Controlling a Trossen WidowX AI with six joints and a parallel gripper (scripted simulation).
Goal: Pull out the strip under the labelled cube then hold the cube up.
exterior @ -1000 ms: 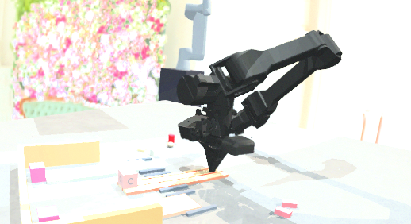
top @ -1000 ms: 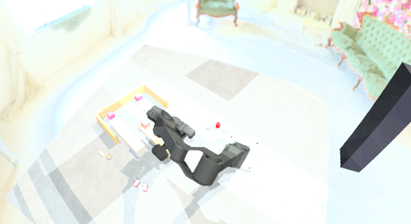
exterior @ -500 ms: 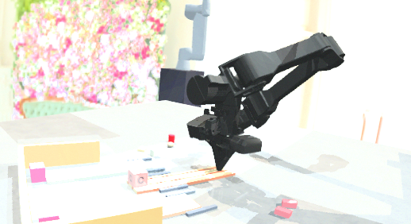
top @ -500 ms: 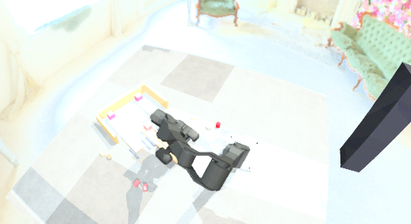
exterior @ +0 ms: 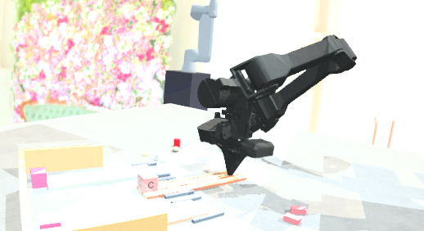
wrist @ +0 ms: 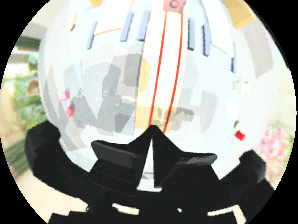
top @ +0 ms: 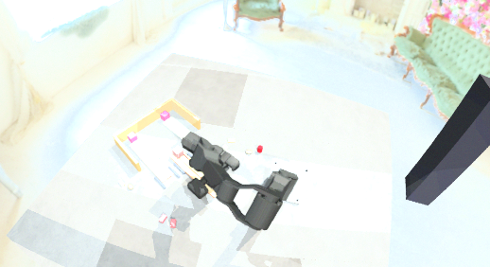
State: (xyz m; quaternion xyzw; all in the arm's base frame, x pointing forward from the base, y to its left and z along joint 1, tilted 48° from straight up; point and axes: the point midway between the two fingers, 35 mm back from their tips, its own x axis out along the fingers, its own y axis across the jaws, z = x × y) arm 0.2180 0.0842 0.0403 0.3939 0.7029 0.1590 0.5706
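My gripper tip is 9 cm short of the strip and 4 cm to the left of it. Round my gripper tip: red piece (9 cm behind, 22 cm to the right, 1 cm above).
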